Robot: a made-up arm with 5 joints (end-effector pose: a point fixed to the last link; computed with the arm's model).
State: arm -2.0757 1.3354 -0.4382 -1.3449 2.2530
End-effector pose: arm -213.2 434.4 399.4 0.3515 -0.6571 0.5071 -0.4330
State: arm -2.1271 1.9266 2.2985 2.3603 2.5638
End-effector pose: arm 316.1 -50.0 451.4 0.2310 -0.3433 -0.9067 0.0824
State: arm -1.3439 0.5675 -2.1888 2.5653 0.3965
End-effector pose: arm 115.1 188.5 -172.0 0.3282 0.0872 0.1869 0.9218
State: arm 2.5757 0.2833 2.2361 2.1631 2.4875
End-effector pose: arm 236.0 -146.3 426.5 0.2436 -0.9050 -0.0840 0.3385
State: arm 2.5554 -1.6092 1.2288 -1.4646 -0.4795
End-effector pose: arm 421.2 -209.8 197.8 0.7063 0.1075 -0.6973 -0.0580
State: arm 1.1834 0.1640 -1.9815 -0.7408 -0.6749
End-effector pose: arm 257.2 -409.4 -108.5 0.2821 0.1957 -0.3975 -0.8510
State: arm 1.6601 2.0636 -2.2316 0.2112 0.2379
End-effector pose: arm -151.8 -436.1 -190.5 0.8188 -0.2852 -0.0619 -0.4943
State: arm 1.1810 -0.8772 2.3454 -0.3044 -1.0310
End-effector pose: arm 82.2 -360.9 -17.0 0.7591 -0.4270 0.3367 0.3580
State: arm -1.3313 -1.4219 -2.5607 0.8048 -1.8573
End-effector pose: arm -166.6 431.6 90.6 0.8045 0.4767 0.3268 0.1369
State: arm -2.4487 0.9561 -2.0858 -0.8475 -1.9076
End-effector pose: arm -25.4 516.5 108.2 0.0682 0.3310 -0.7439 0.5765
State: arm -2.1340 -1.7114 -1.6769 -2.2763 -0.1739
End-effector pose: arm 278.0 303.0 241.8 0.2324 -0.6379 -0.5798 0.4504
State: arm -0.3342 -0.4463 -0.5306 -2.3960 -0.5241
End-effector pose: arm 147.6 1.0 642.2 0.2121 -0.7968 -0.5395 -0.1703
